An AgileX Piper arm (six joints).
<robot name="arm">
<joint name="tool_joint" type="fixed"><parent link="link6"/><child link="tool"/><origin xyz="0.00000 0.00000 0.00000"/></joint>
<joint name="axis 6" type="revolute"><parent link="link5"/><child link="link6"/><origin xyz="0.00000 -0.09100 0.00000" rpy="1.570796 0.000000 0.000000"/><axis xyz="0 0 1"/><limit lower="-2.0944" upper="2.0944"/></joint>
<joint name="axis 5" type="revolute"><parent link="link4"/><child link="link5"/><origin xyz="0.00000 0.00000 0.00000" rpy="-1.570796 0.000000 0.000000"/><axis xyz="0 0 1"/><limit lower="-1.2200" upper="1.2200"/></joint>
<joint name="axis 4" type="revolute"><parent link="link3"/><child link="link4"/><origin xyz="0.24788 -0.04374 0.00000" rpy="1.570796 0.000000 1.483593"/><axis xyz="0 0 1"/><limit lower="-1.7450" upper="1.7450"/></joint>
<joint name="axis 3" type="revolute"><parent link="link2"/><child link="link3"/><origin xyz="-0.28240 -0.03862 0.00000"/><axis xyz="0 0 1"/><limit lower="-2.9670" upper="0.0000"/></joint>
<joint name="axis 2" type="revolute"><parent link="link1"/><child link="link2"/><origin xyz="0.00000 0.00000 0.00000" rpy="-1.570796 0.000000 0.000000"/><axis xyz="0 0 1"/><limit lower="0.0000" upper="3.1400"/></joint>
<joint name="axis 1" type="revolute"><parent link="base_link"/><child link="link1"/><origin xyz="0.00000 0.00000 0.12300"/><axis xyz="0 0 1"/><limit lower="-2.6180" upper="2.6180"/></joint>
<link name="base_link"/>
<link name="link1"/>
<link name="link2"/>
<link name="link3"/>
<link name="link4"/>
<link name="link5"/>
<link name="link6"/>
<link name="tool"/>
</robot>
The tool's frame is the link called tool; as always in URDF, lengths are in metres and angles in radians.
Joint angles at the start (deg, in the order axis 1, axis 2, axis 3, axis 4, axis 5, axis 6): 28.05 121.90 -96.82 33.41 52.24 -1.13
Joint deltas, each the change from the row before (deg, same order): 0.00 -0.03 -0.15 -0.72 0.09 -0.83; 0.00 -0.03 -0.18 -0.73 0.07 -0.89; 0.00 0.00 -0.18 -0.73 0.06 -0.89; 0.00 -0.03 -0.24 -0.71 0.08 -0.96; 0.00 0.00 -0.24 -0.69 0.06 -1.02; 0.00 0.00 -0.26 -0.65 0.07 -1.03; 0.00 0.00 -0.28 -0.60 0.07 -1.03; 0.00 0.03 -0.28 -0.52 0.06 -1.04; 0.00 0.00 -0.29 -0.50 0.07 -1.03
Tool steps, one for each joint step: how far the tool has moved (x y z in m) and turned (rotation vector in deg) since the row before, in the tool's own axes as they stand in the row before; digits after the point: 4 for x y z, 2 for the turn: -0.0004 -0.0004 -0.0007 0.51 -0.05 -1.35; -0.0005 -0.0003 -0.0008 0.51 -0.09 -1.42; -0.0005 -0.0004 -0.0006 0.53 -0.06 -1.41; -0.0007 -0.0002 -0.0010 0.49 -0.12 -1.50; -0.0007 -0.0003 -0.0008 0.49 -0.10 -1.54; -0.0008 -0.0002 -0.0008 0.45 -0.11 -1.53; -0.0008 -0.0001 -0.0009 0.41 -0.12 -1.50; -0.0008 -0.0002 -0.0007 0.36 -0.11 -1.45; -0.0009 0.0000 -0.0010 0.34 -0.13 -1.44
